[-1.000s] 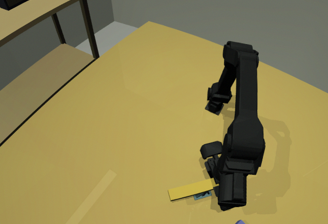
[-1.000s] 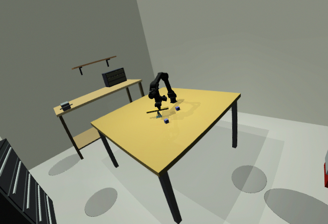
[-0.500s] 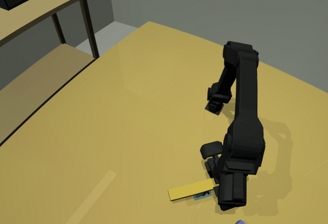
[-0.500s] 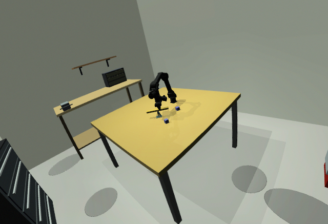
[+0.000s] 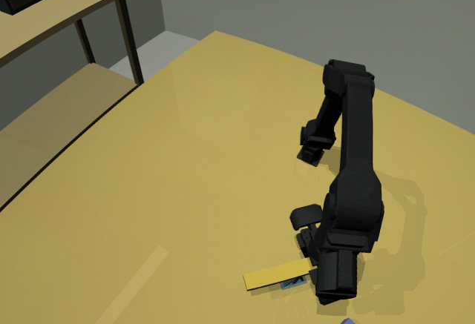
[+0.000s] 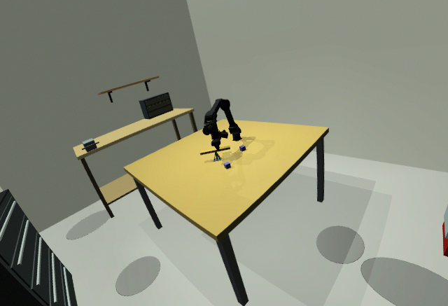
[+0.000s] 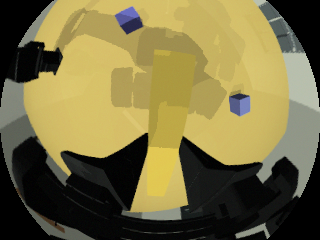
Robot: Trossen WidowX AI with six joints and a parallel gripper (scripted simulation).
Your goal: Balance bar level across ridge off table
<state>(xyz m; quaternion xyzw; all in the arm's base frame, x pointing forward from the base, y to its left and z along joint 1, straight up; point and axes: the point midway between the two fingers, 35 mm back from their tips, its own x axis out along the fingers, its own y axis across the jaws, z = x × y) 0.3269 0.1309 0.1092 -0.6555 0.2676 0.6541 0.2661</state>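
The yellow bar is 20 mm to the right of my gripper tip and 20 mm ahead of it.
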